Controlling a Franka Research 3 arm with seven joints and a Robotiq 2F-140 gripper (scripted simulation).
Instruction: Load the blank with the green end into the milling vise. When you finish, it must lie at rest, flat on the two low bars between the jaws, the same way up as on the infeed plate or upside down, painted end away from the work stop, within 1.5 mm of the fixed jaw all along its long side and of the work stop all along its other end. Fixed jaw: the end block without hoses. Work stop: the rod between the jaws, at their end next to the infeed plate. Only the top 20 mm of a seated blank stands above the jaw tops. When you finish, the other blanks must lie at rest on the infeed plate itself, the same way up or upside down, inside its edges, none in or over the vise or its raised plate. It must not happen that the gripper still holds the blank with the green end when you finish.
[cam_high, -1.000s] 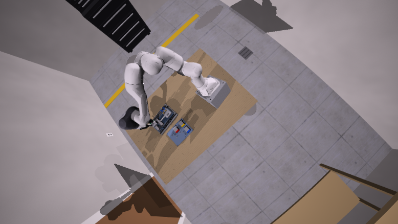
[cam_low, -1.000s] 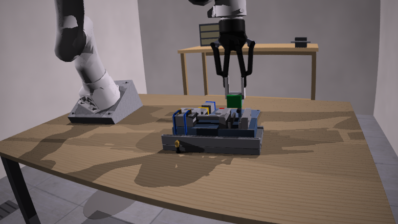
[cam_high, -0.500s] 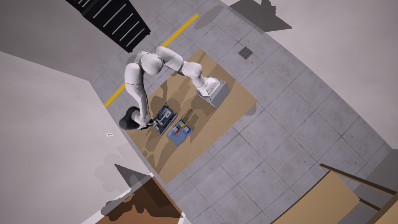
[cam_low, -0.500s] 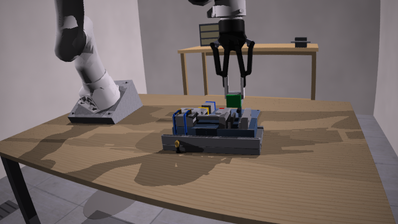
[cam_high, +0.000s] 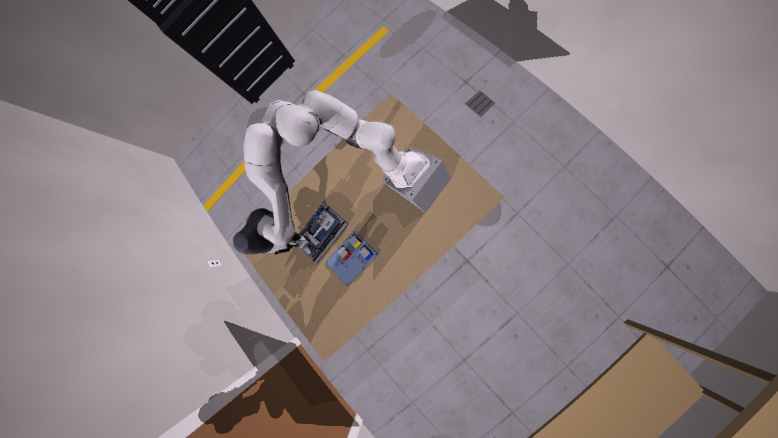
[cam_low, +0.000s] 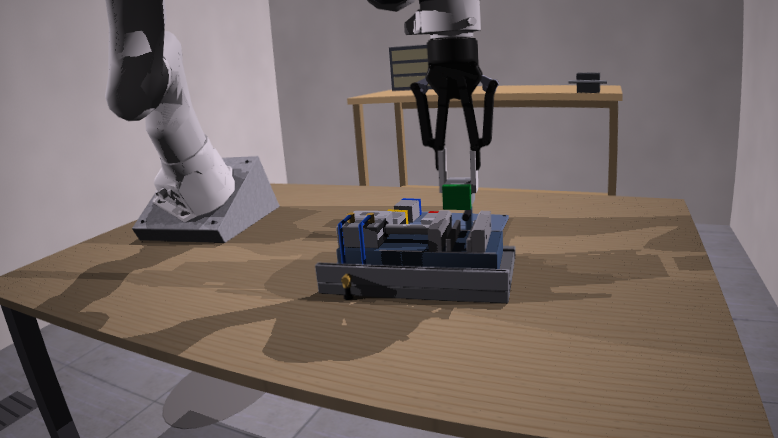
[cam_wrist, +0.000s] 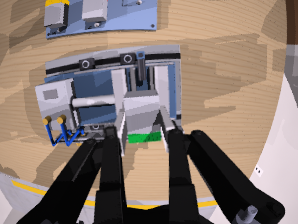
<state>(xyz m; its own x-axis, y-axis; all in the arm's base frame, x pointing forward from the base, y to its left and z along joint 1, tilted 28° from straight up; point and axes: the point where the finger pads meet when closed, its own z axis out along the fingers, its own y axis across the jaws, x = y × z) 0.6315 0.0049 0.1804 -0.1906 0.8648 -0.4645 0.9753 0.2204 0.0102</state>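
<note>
My gripper is now 30 mm short of the fixed jaw, 20 mm to the right of it and 100 mm above it. Also, from my hand: work stop rod 10 mm behind, 60 mm to the left, 90 mm below; then green-ended blank 40 mm below; then milling vise 70 mm behind, 140 mm below.
</note>
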